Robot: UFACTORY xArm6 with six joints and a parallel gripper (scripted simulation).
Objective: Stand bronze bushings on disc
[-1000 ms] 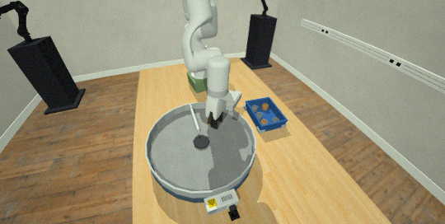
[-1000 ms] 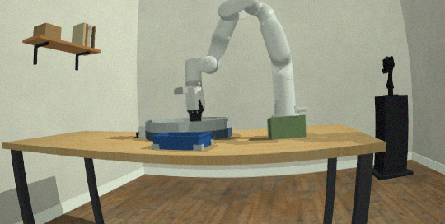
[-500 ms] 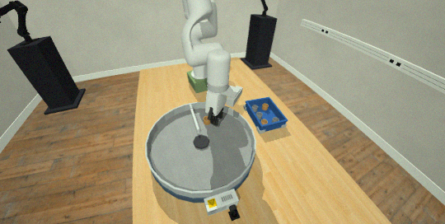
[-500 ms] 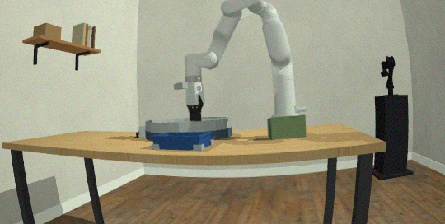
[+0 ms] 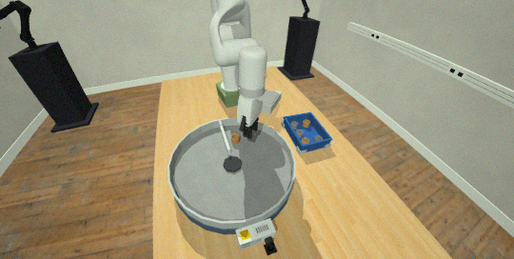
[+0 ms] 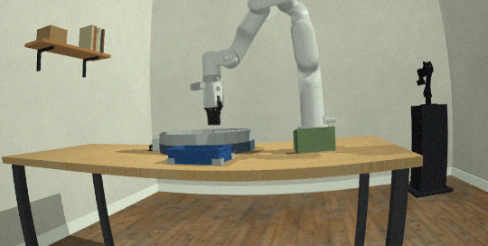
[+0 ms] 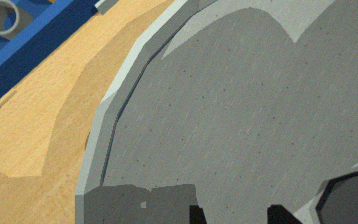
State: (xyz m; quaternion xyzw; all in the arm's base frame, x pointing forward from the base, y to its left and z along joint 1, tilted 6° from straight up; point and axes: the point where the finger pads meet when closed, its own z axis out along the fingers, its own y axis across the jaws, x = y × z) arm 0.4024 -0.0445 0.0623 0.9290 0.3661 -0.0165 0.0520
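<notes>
Right now my hand is 27 cm to the right of the blue crate, 11 cm above it and 1 cm past it. The rest, counted from my hand: grey disc: 9 cm to the right, 8 cm below, 7 cm ahead.
</notes>
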